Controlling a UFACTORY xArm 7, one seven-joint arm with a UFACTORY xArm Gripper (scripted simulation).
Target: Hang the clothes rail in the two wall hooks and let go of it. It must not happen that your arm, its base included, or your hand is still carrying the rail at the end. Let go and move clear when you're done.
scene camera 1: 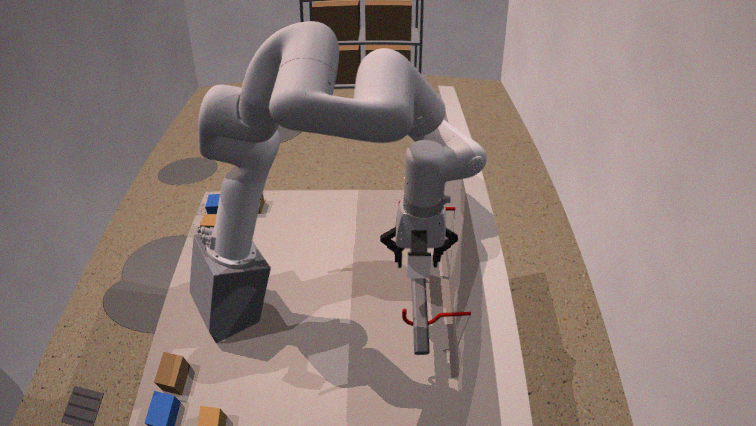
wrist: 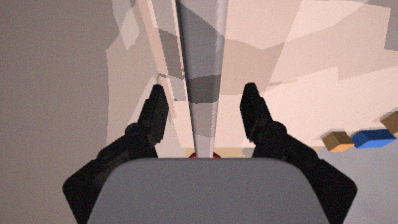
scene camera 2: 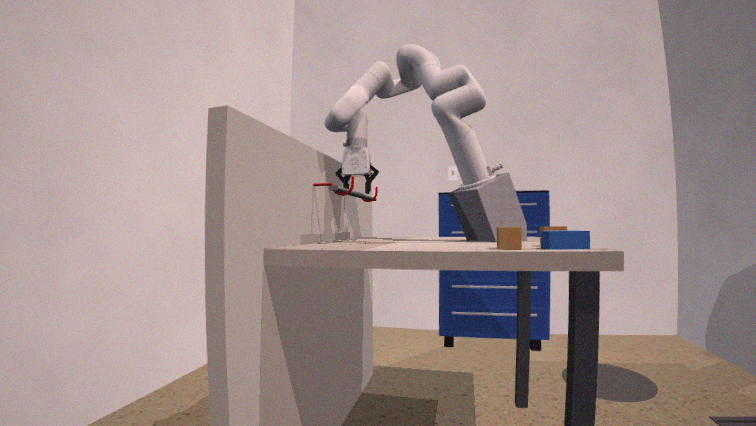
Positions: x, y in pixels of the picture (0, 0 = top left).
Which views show the gripper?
Scene camera 1, the wrist view and scene camera 2: all of them.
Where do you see a grey clothes rail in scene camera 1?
419, 299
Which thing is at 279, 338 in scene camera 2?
A wall panel.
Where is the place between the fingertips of the gripper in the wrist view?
At 203, 95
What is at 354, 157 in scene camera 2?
The gripper.
